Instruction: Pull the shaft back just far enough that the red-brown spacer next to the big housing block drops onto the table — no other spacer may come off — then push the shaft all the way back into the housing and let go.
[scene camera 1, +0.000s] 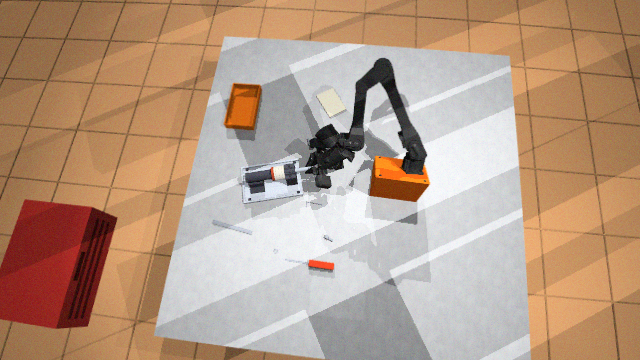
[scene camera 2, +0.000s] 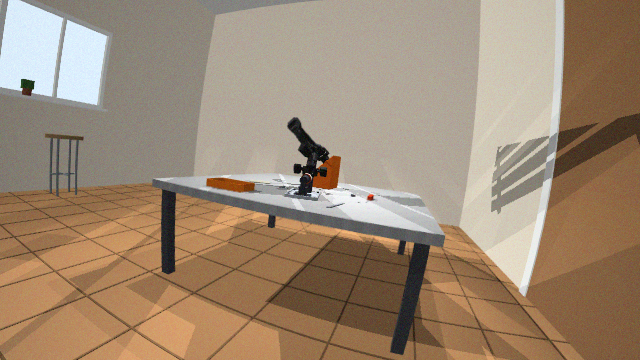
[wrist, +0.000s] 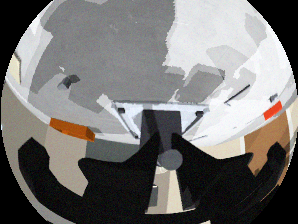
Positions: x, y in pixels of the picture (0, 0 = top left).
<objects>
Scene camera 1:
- my gripper: 305, 171
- orange tray: 242, 109
</objects>
